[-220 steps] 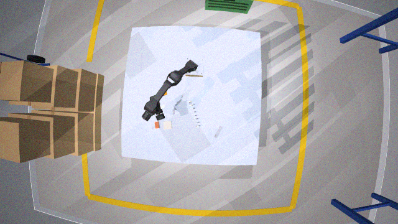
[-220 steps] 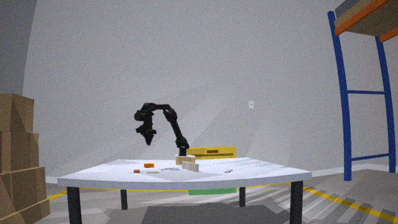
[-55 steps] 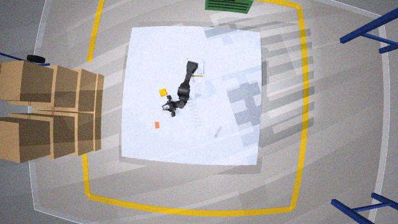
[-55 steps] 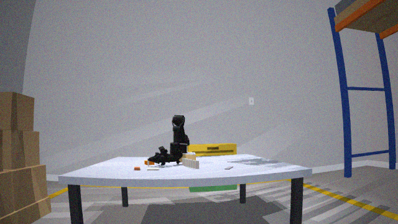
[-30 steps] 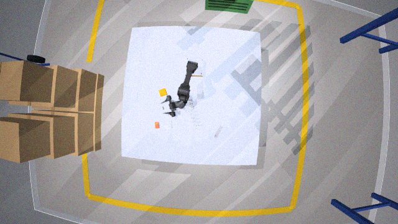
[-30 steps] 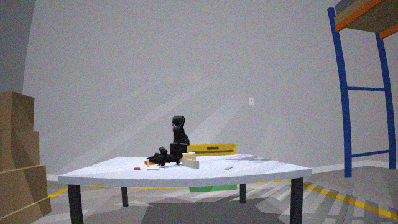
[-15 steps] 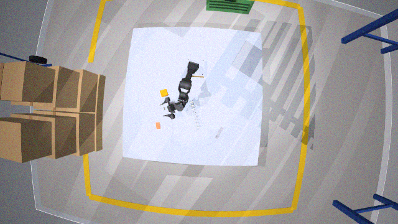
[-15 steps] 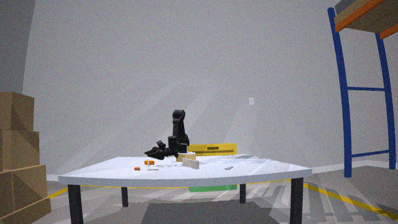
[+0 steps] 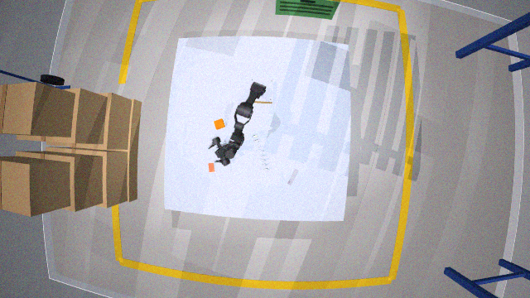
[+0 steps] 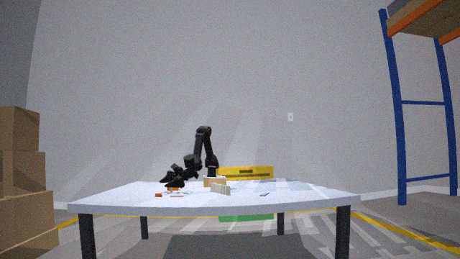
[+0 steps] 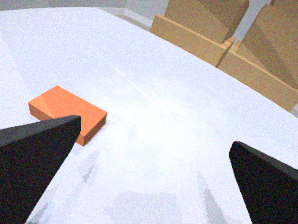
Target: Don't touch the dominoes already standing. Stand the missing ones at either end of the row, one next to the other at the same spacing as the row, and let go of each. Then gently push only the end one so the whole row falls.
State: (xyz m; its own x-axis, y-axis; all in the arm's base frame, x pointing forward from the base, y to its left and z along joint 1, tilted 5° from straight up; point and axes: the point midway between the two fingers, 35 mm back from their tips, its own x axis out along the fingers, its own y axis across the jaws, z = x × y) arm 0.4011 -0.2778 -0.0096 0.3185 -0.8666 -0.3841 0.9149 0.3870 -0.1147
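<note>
Now: the small red-orange block 8 cm ahead of my gripper tip, 1 cm to the right of it and 5 cm below it. The rest, counted from my gripper tip: grey piece (15 cm ahead, 53 cm to the left, 5 cm below); then orange cube (21 cm behind, 5 cm to the left, 4 cm below).
</note>
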